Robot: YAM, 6 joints.
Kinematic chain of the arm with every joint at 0, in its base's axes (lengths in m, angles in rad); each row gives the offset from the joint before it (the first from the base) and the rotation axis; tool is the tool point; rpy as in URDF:
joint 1: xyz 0 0 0.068 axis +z
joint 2: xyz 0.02 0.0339 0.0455 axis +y
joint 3: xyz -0.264 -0.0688 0 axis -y
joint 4: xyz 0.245 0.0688 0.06 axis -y
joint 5: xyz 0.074 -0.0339 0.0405 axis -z
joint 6: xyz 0.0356 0 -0.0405 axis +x
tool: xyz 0 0 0 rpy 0 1.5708 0
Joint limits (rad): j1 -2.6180..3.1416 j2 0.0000..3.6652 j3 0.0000..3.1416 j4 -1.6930..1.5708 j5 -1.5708..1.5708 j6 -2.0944..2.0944
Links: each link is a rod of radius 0.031 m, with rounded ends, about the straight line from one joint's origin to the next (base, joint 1, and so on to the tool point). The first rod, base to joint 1, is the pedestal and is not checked.
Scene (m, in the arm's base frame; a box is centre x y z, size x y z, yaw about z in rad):
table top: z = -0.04
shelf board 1: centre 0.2 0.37 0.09 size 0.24 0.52 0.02 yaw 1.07
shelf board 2: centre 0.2 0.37 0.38 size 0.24 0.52 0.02 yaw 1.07
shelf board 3: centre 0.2 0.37 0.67 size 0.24 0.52 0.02 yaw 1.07
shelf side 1: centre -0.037 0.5 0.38 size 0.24 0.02 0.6 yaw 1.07
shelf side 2: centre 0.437 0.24 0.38 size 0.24 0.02 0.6 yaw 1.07
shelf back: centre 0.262 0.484 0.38 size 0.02 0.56 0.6 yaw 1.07
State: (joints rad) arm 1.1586 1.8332 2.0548 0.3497 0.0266 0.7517
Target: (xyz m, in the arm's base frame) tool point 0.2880 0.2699 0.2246
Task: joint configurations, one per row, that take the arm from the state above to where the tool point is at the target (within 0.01 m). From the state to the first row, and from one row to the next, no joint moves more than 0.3 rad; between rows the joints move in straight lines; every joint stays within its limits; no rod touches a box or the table.
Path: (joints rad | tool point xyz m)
1: 1.0802 1.5826 1.9866 0.1395 -0.0143 0.7695 | 0.1497 0.2813 0.5856
2: 1.0018 1.3320 1.9183 -0.0706 -0.0551 0.7874 | 0.1189 0.1895 0.6096
3: 0.9234 1.0814 1.8501 -0.2808 -0.0960 0.8052 | 0.0738 0.1033 0.6113
4: 0.8450 0.8308 1.7819 -0.4910 -0.1368 0.8231 | 0.0185 0.0282 0.5913
5: 0.7666 0.5803 1.7136 -0.7012 -0.1777 0.8409 | -0.0420 -0.0318 0.5513
6: 0.7083 0.7175 1.4546 -0.6004 -0.1045 0.8186 | 0.0512 0.0487 0.5111
7: 0.6500 0.8547 1.1955 -0.4997 -0.0313 0.7963 | 0.1313 0.1012 0.4338
8: 0.5916 0.9920 0.9364 -0.3989 0.0420 0.7740 | 0.1851 0.1226 0.3327
9: 0.5333 1.1292 0.6773 -0.2982 0.1152 0.7517 | 0.2034 0.1153 0.2246
10: 0.6086 1.3359 0.8344 -0.1908 0.0996 0.7517 | 0.2371 0.1609 0.2352
11: 0.6839 1.5426 0.9915 -0.0835 0.0841 0.7517 | 0.2661 0.2130 0.2353
12: 0.7591 1.7493 1.1486 0.0239 0.0685 0.7517 | 0.2880 0.2699 0.2246

